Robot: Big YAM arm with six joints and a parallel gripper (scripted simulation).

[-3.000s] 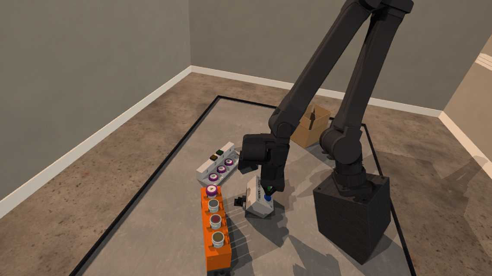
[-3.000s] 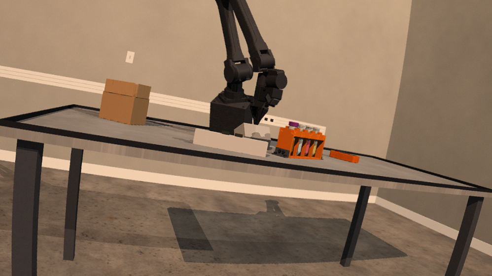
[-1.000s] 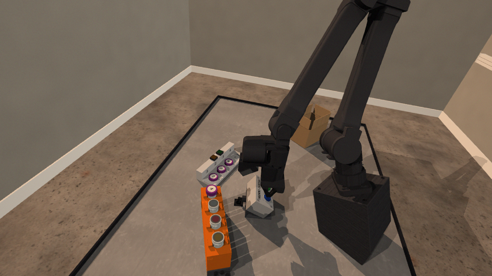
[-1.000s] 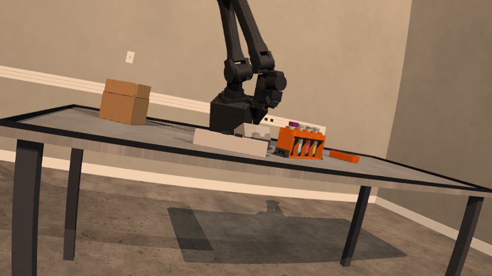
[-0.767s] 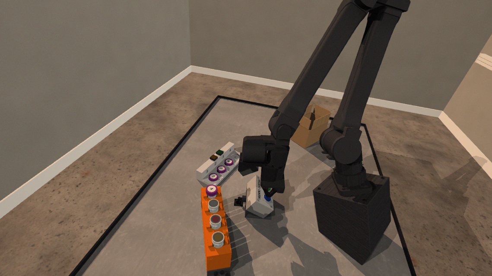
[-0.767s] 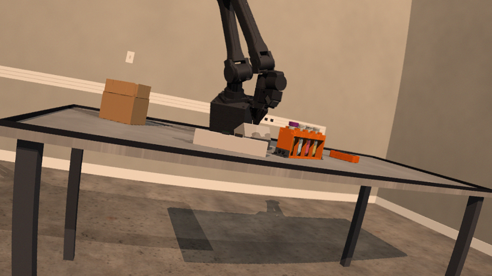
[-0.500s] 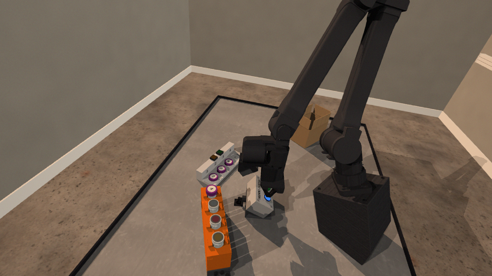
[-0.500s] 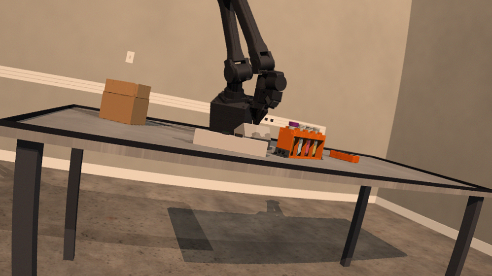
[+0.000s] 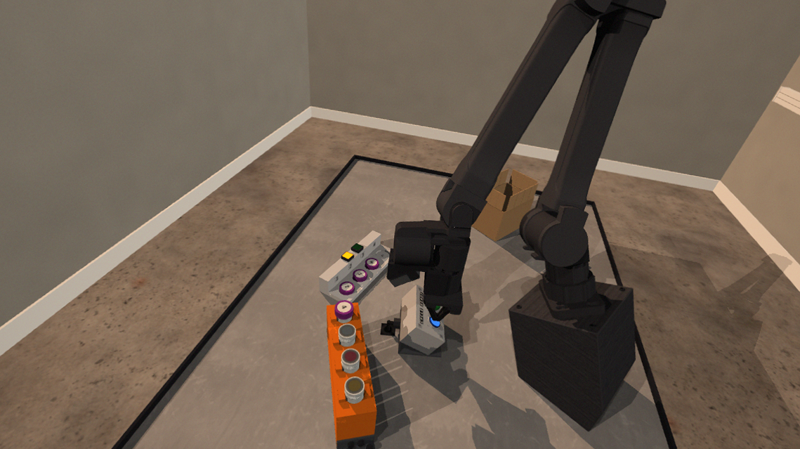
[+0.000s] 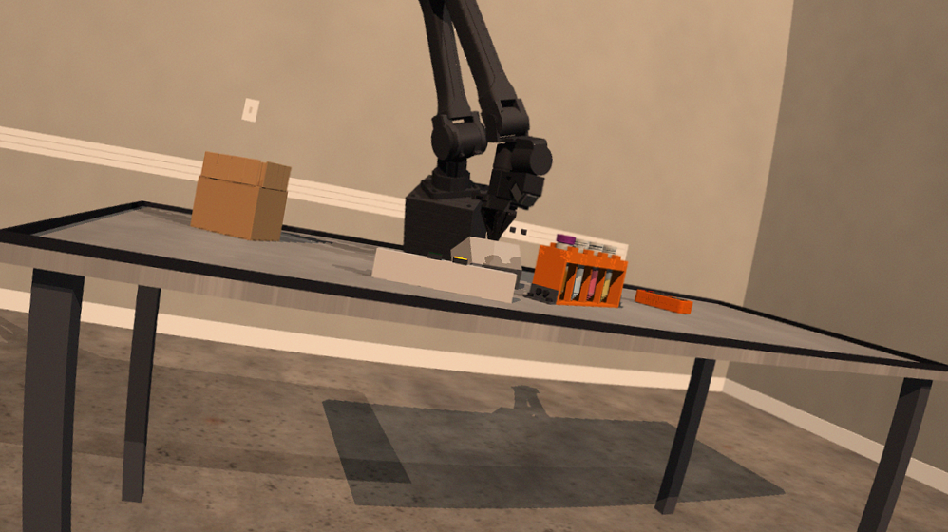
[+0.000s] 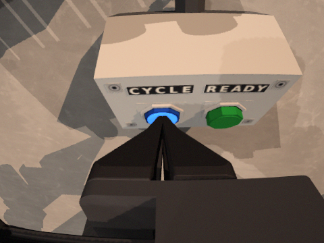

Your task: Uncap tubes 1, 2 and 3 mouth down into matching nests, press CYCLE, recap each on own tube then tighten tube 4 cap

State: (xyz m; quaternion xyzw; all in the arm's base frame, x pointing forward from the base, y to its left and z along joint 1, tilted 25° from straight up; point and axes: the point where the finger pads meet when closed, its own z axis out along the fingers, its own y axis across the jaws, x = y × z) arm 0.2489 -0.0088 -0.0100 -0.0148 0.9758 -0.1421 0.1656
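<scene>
Right now my hand is 1 cm above the blue key. Round my hand: green key (4 cm to the right, 1 cm below); then key housing (2 cm ahead, 3 cm to the right, 2 cm below); then cardboard box (21 cm behind, 47 cm to the right, 1 cm below).
</scene>
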